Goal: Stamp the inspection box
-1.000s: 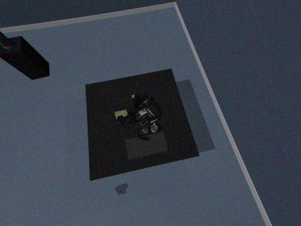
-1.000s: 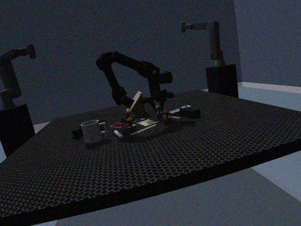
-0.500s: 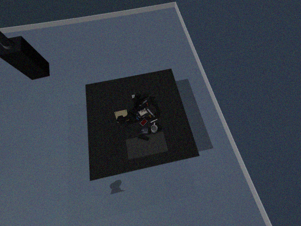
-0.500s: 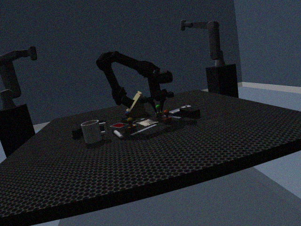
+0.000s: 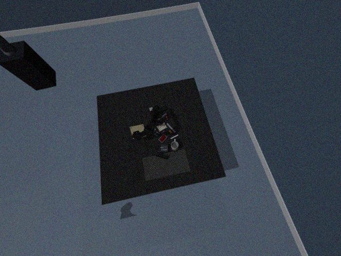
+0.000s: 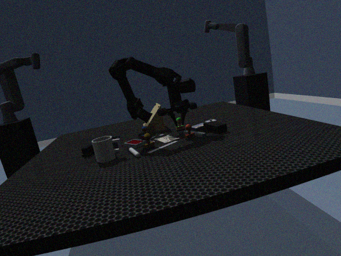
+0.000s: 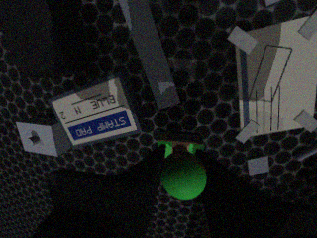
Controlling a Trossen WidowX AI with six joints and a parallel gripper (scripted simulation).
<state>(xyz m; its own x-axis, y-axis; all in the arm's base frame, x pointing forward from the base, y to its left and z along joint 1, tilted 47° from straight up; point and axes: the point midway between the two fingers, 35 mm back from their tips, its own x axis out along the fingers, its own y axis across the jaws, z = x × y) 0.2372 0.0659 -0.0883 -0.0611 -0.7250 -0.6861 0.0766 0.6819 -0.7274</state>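
My gripper tip is 23 cm to the left of the red ink pad, 3 cm short of it and 3 cm above it. Also, from my gripper tip: blue-labelled box (9 cm to the left, 3 cm ahead, 2 cm below); then green-knobbed stamp (right at my gripper tip); then grey bar (10 cm ahead, 3 cm to the left, 3 cm below).
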